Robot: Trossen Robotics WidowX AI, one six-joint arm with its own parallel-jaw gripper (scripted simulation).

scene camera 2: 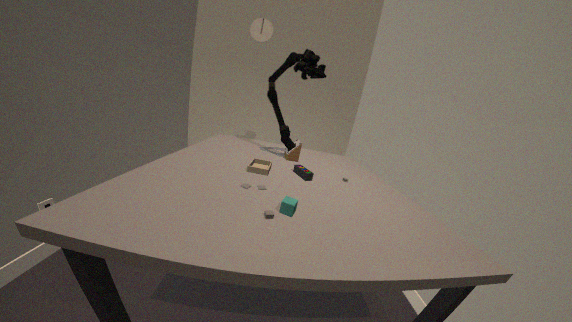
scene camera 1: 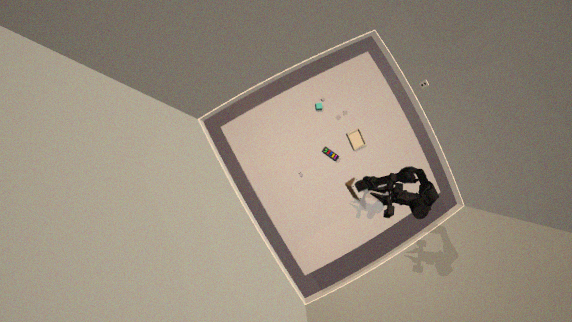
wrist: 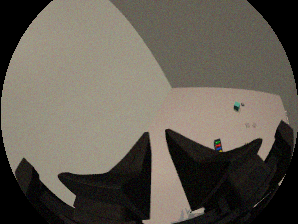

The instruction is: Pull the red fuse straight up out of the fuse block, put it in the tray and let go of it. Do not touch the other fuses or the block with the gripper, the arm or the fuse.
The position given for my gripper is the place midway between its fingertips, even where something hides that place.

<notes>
In view: my gripper (scene camera 1: 370, 191).
My gripper also shows in the wrist view (wrist: 157, 134).
</notes>
